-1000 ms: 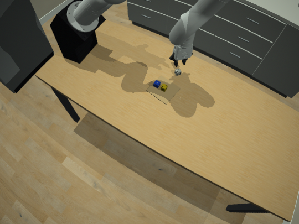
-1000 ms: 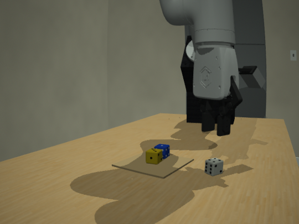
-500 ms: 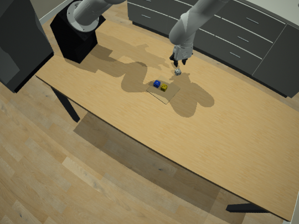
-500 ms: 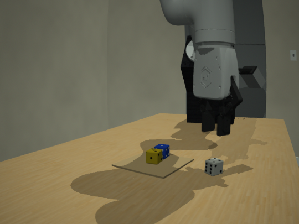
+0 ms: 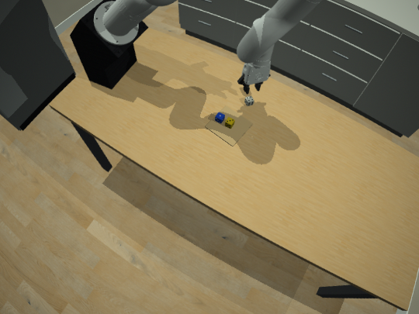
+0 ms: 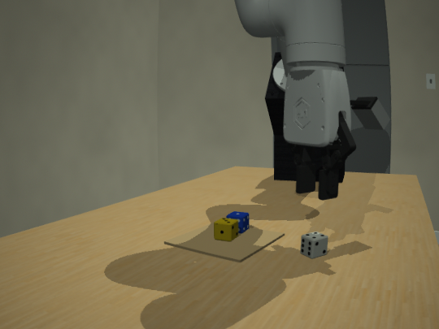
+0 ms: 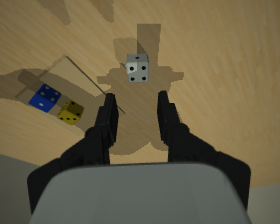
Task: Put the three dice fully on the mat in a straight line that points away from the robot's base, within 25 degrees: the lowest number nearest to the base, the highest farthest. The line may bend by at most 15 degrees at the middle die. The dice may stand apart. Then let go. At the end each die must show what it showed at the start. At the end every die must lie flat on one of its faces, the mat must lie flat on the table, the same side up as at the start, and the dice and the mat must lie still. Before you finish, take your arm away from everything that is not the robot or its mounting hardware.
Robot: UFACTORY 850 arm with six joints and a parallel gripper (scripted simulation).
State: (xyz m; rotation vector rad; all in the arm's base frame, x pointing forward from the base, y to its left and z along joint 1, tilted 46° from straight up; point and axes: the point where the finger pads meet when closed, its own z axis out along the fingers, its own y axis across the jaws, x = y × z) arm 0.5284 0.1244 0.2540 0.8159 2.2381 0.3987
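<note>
My gripper is now 90 mm above the white die. Round my hand: tan mat 150 mm to the right, 110 mm below, 20 mm behind; then blue die 150 mm to the right, 90 mm below, 60 mm behind; then yellow die 150 mm to the right, 90 mm below, 20 mm behind.
</note>
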